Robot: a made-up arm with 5 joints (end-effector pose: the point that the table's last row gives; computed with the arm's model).
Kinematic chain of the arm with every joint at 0, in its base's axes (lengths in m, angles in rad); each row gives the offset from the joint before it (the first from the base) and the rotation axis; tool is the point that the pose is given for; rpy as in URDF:
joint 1: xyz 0.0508 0 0.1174 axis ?
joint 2: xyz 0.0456 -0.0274 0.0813 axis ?
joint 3: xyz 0.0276 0 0.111 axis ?
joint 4: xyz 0.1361 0 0.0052 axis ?
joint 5: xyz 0.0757 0.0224 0 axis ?
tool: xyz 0 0 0 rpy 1.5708 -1.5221 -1.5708
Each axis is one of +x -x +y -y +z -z.
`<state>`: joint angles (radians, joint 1 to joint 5).
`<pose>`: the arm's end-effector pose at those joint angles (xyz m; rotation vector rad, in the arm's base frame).
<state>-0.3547 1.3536 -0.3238 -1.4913 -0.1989</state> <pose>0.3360 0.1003 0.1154 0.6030 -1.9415 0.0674</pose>
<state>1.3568 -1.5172 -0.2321 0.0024 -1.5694</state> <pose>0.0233 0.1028 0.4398 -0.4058 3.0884 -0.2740</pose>
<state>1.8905 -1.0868 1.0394 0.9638 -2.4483</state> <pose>0.0014 -0.1332 0.2264 -0.2269 0.7253 1.8185</pose>
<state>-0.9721 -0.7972 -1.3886 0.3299 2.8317</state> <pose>-0.0119 -0.1008 0.4768 -2.3818 -1.8690 -0.4142</pose>
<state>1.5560 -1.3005 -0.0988 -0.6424 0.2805</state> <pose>0.0448 0.0702 0.4574 2.1373 1.7174 -0.4044</pose>
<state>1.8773 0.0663 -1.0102 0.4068 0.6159</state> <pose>-0.0207 -0.2093 0.4596 -2.0749 -0.7540 -0.7644</pose>
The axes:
joint 1: -z
joint 2: +y
joint 3: +y
joint 4: +y
joint 5: -x

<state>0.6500 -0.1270 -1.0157 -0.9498 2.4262</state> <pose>0.1059 -0.0481 0.5039 2.7444 0.1567 0.5579</pose>
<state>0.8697 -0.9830 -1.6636 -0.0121 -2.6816</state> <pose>-0.0954 0.1655 0.3784 2.0076 -1.4963 1.4748</pose>
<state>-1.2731 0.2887 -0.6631 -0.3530 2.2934</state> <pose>0.1392 0.2710 0.4022 1.2768 2.4182 -1.2051</pose>
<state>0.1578 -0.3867 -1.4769 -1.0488 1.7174</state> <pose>-0.0376 0.0090 0.4579 1.5312 1.1824 1.0526</pose>
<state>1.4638 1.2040 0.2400 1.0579 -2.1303</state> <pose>0.0587 -0.1206 0.0332 0.4342 -1.1621 2.3922</pose>
